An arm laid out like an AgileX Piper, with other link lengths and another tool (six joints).
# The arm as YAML. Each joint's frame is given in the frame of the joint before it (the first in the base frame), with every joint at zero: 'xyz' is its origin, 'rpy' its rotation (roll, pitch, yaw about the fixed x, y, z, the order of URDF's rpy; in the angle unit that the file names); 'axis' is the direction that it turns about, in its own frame. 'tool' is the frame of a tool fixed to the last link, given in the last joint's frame.
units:
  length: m
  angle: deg
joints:
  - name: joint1
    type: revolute
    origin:
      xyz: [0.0, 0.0, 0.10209]
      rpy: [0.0, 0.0, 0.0]
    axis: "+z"
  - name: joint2
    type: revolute
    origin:
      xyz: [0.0, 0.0, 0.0]
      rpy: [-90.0, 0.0, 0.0]
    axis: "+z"
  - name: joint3
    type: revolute
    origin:
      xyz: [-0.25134, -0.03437, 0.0]
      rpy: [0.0, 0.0, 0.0]
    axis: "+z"
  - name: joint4
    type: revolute
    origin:
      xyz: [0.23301, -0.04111, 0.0]
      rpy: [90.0, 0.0, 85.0]
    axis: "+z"
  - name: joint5
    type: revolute
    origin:
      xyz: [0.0, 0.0, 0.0]
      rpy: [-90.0, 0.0, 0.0]
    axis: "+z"
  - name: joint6
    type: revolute
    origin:
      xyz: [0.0, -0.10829, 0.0]
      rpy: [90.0, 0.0, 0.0]
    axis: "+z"
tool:
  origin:
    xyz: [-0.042, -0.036, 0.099]
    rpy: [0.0, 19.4, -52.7]
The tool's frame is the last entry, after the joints.
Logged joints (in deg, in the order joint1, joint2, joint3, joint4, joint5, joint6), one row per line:
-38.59, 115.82, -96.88, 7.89, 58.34, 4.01
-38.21, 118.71, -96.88, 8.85, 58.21, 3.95
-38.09, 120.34, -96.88, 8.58, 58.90, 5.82
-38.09, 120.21, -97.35, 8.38, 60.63, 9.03
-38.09, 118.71, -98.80, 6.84, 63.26, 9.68
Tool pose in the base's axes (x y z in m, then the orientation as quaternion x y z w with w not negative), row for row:
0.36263, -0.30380, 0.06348, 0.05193, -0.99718, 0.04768, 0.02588
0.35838, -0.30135, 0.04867, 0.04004, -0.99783, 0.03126, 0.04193
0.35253, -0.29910, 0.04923, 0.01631, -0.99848, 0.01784, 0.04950
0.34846, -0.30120, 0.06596, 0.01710, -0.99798, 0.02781, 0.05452
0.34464, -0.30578, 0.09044, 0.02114, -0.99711, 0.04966, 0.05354
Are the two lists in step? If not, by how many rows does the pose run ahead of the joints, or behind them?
The pose runs 1 row ahead of the joints: the pose in row i belongs to the joints in row i + 1.
